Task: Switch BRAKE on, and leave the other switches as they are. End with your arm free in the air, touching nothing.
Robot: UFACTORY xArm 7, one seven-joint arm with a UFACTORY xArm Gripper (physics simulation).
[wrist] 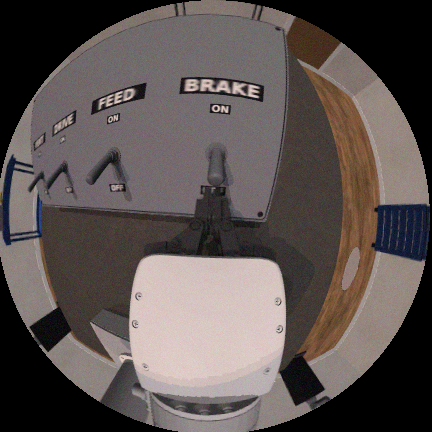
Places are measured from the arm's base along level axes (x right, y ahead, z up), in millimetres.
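Pixels of known places: gripper, fingertip midpoint: (211, 196).
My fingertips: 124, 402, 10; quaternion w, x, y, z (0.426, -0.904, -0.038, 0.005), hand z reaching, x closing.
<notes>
Behind a point stands the place of what it marks, as x, y, z.
The BRAKE switch (216, 165) @[125, 419, 59] is a grey lever on the grey panel (165, 130) @[71, 461, 39], under the BRAKE label (221, 89) @[120, 503, 61] and the ON label (220, 109) @[122, 483, 50]. Its lever tilts down toward the OFF label, which the fingertips partly cover. My gripper (211, 196) @[124, 402, 10] is shut and empty. Its fingertips are just below the lever's tip in the view; whether they touch it I cannot tell. The FEED switch (102, 167) @[10, 418, 48] and the DRIVE switch (57, 175) @[-111, 416, 42] also have their levers tilted down toward OFF. A further switch (37, 181) @[-230, 411, 42] at the far left has its lever down too.
The panel lies on a dark mat (100, 245) @[-93, 294, -68] on a wooden table (367, 185). A grey box (112, 327) @[-61, 116, -20] is at the lower left. Blue chairs (402, 231) (7, 200) stand at the right and left, beyond the table.
</notes>
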